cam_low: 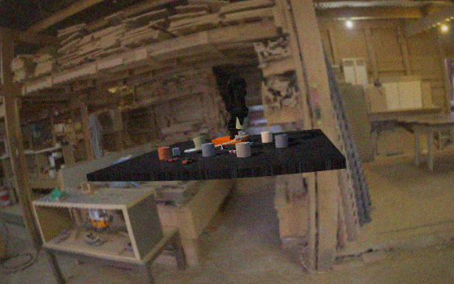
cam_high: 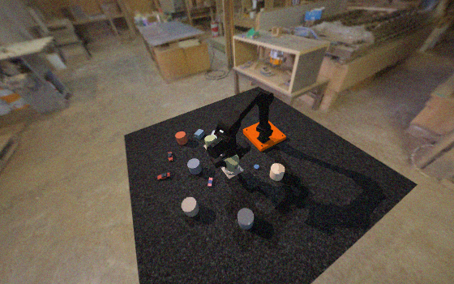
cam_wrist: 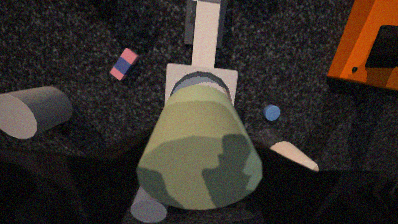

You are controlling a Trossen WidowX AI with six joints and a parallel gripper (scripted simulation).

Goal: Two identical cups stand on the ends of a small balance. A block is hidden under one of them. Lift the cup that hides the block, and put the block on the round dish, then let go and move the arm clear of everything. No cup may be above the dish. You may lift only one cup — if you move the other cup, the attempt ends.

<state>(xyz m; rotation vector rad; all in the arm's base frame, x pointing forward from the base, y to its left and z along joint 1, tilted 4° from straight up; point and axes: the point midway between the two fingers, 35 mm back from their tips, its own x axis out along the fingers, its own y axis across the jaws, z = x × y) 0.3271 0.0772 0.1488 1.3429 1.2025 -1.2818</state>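
The grey block lies 5 cm below my gripper tip, 1 cm to the right of it and 1 cm behind it. The rest, counted from my gripper tip: red-blue block 13 cm below, 11 cm ahead, 6 cm to the right; balance 14 cm to the right, 10 cm below, 2 cm behind; beige cup 21 cm behind, 14 cm to the left, 10 cm below.
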